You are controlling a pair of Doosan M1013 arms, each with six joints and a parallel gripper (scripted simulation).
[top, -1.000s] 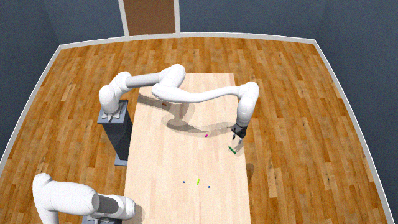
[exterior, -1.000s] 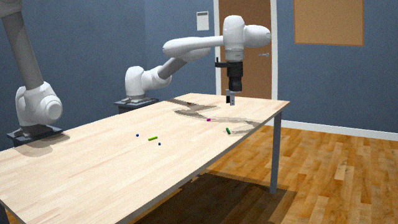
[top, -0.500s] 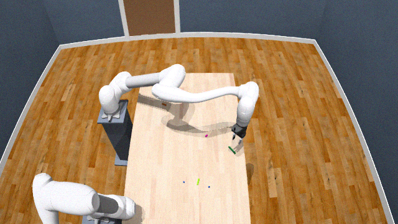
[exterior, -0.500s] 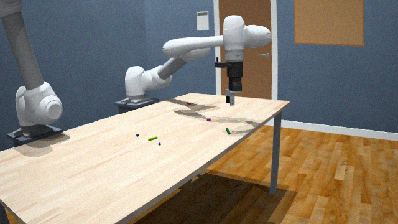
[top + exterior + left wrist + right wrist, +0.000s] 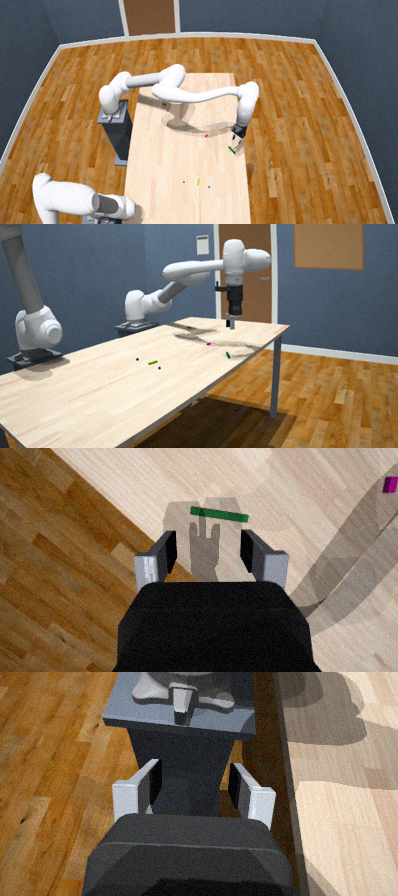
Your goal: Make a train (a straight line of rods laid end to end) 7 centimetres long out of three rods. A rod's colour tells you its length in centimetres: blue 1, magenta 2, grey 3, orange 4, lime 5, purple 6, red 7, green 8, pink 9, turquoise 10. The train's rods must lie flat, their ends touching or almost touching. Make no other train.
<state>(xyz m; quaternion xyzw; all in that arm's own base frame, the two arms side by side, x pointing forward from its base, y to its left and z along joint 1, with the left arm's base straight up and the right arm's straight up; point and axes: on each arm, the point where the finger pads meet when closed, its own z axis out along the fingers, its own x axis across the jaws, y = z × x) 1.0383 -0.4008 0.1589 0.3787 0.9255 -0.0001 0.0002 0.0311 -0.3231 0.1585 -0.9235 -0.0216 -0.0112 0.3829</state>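
Right now my left hand is 290 mm past the lime rod, 240 mm to the left of it and 150 mm above it. The rest, counted from my left hand: orange rod (540 mm behind, 490 mm to the left, 150 mm below); then magenta rod (200 mm behind, 150 mm to the left, 150 mm below); then green rod (20 mm behind, 10 mm to the left, 150 mm below).
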